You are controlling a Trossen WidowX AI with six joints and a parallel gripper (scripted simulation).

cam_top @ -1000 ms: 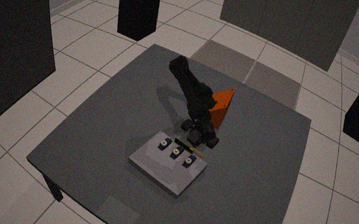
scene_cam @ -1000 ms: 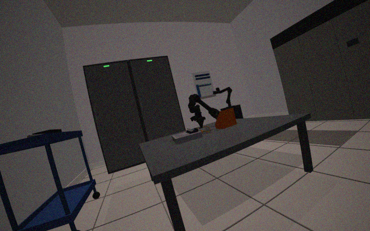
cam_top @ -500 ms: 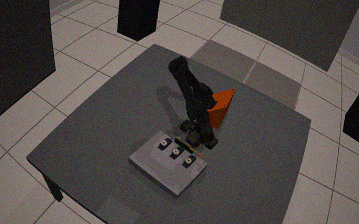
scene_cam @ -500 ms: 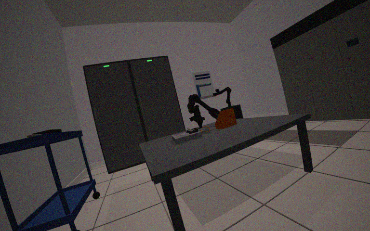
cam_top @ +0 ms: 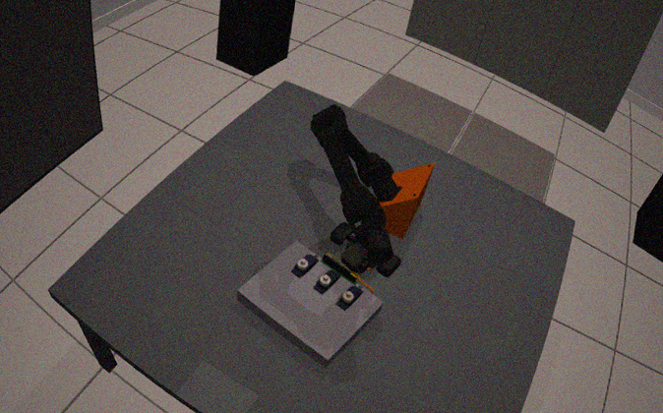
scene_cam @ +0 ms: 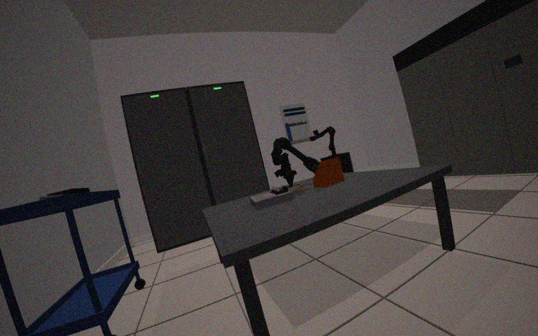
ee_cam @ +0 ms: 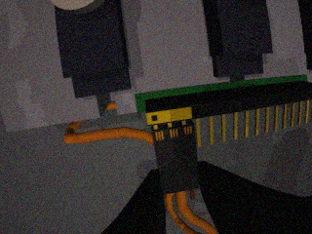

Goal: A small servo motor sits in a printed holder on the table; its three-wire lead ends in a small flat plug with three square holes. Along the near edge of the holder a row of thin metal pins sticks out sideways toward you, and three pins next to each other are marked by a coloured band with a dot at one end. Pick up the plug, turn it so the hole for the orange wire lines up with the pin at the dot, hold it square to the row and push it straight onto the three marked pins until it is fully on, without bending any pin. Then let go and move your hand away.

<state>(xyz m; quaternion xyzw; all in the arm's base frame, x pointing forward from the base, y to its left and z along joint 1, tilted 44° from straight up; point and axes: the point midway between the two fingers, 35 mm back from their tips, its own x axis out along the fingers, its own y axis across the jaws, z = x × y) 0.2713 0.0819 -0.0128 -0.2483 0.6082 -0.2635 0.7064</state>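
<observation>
Now: gripper tip 3 cm short of the yellow band. From my gripper tip the other things lie so: pin row (3 cm ahead, 5 cm to the right, 1 cm below); then grey holder (19 cm ahead, 6 cm to the right, 5 cm below).
</observation>
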